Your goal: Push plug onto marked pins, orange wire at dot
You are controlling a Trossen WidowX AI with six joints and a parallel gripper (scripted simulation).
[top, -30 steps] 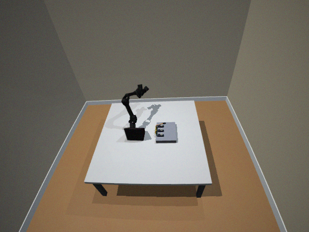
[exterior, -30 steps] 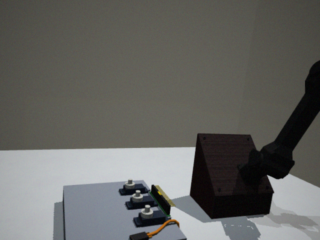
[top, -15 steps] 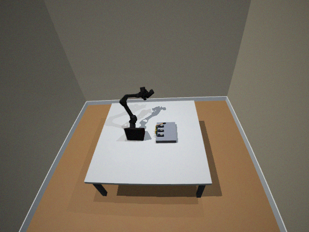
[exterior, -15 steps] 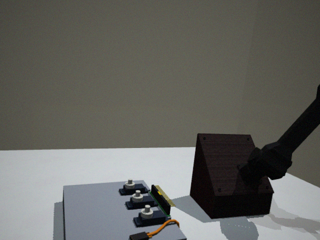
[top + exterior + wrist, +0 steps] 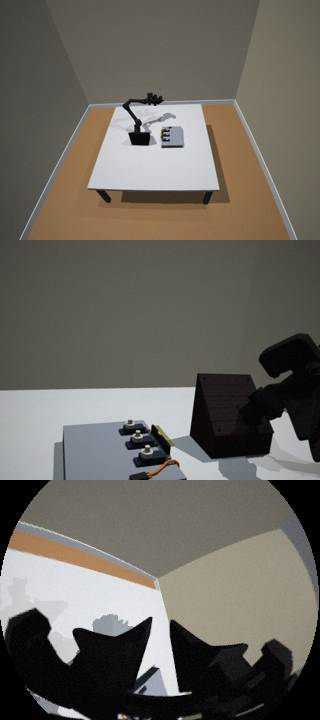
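The yellow band lies 1 cm behind my gripper tip, 41 cm to the right of it and 19 cm below it. The rest, counted from my gripper tip: grey printed holder 15 cm ahead, 40 cm to the right, 24 cm below.
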